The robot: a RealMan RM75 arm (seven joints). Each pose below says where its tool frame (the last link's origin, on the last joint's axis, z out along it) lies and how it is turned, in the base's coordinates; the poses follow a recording.
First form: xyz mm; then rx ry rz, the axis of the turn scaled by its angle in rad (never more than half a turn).
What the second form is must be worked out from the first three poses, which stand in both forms.
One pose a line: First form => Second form
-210 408 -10 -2.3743 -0.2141 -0.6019 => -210 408 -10 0.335 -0.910 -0.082 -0.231
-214 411 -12 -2.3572 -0.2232 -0.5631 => -214 411 -12 0.347 -0.909 -0.086 -0.217
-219 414 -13 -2.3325 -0.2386 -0.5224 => -219 414 -13 0.361 -0.905 -0.093 -0.203
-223 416 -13 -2.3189 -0.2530 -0.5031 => -223 416 -13 0.369 -0.903 -0.099 -0.196
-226 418 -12 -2.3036 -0.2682 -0.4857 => -226 418 -12 0.377 -0.901 -0.105 -0.190
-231 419 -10 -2.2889 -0.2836 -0.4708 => -231 419 -10 0.384 -0.898 -0.111 -0.185
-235 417 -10 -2.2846 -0.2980 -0.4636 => -235 417 -10 0.385 -0.897 -0.117 -0.182
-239 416 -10 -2.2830 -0.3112 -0.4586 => -239 416 -10 0.386 -0.897 -0.122 -0.180
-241 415 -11 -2.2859 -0.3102 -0.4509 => -241 415 -11 0.385 -0.897 -0.122 -0.177
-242 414 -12 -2.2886 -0.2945 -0.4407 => -242 414 -12 0.386 -0.899 -0.116 -0.173
